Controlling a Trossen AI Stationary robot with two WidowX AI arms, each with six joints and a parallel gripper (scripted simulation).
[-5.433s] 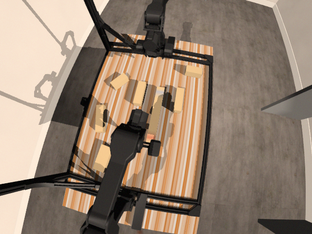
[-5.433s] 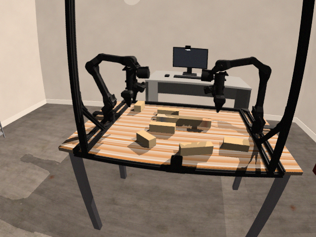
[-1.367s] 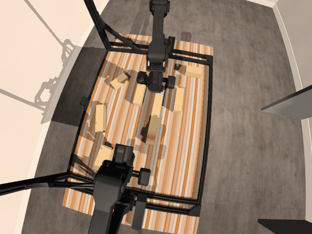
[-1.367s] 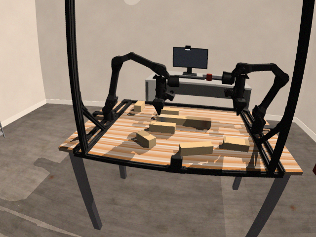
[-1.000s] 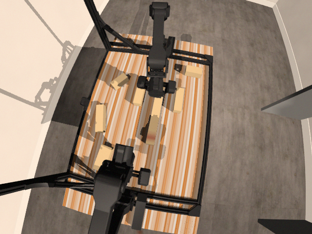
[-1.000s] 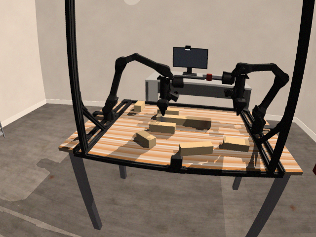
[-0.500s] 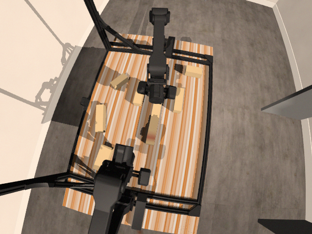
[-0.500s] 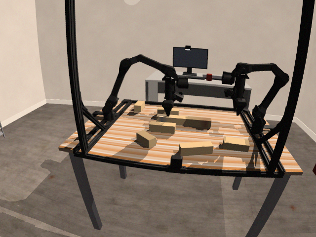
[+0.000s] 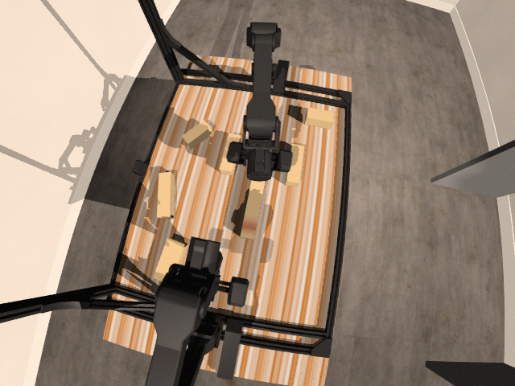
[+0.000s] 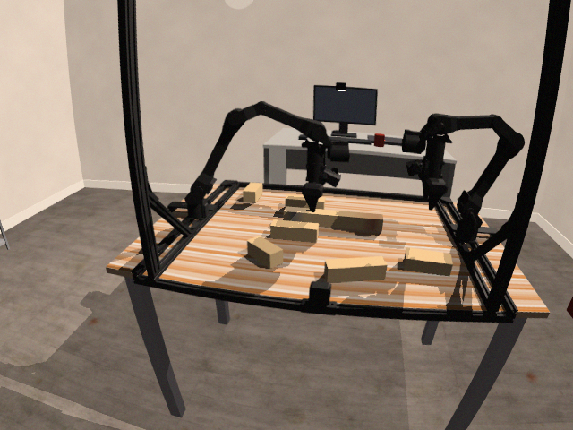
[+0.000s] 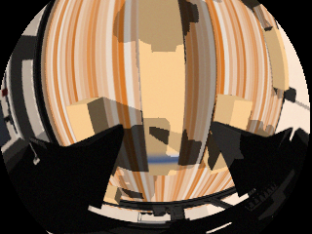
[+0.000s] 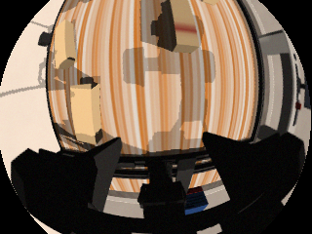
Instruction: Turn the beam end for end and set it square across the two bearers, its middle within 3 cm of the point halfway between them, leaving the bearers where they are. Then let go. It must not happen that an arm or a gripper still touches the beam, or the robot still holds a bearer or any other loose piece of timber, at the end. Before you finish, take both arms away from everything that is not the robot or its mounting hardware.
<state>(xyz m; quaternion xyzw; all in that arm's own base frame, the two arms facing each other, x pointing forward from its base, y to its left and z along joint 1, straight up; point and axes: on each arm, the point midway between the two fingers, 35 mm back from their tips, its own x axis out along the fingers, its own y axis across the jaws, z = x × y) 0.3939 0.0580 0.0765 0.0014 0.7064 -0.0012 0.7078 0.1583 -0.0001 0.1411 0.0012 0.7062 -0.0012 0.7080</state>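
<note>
Right now my left hand is 7 cm to the left of the beam and 7 cm above it.
</note>
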